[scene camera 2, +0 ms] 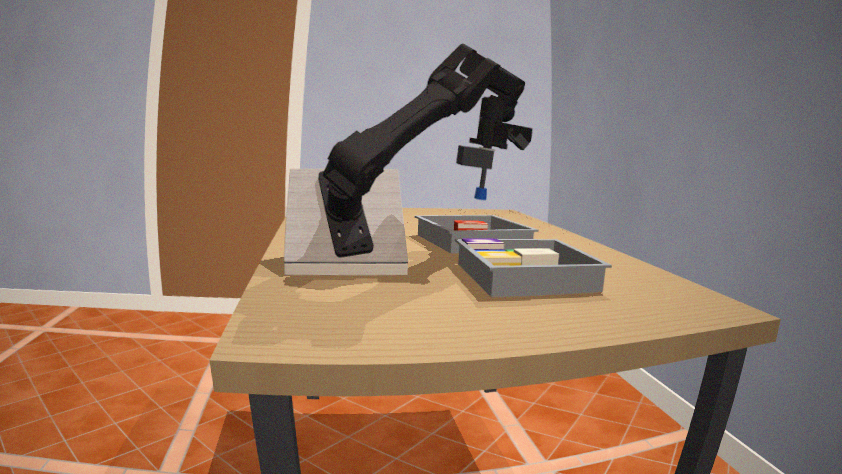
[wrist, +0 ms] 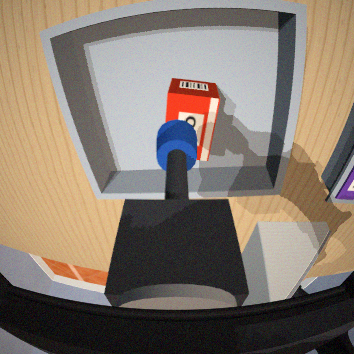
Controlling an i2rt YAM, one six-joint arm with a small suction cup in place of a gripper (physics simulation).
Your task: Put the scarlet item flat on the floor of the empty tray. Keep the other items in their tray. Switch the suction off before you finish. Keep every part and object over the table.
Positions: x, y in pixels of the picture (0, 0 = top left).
Labels:
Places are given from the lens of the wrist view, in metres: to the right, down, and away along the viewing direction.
suction cup point(wrist: 173, 134): 0.00, -0.03, 0.14
scarlet box point(wrist: 196, 102): 0.02, -0.07, 0.20
grey tray point(wrist: 110, 73): -0.07, -0.11, 0.24
The marked spots on the grey tray and the suction cup are 0.15 m apart.

